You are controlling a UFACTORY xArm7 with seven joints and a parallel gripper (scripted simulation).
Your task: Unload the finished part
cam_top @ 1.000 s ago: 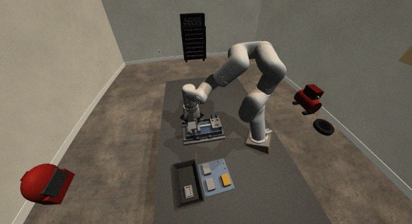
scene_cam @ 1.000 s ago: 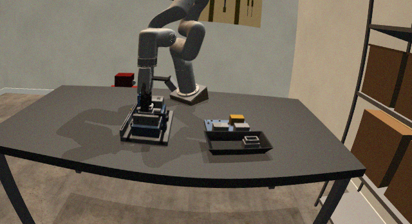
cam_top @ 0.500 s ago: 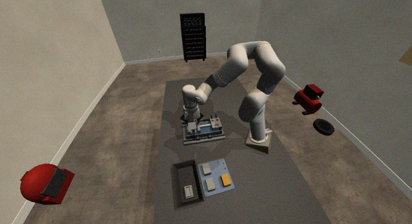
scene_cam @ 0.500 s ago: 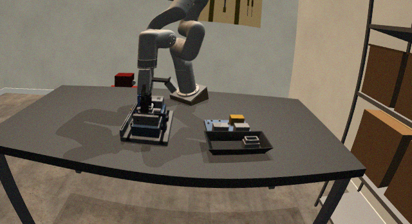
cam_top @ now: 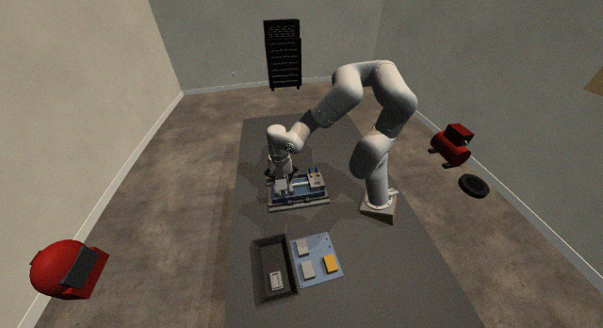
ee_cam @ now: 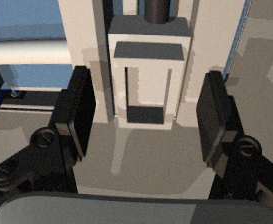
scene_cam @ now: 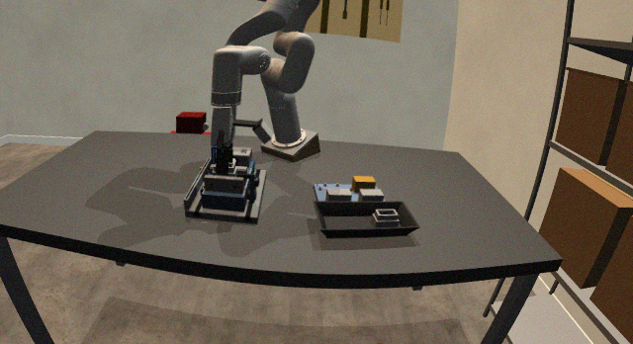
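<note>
Right now the blue vise is 80 mm below my hand and 70 mm behind it. The rest, counted from my hand: blue plate (330 mm to the left, 120 mm below, 110 mm behind); orange block (370 mm to the left, 160 mm behind, 100 mm below).
</note>
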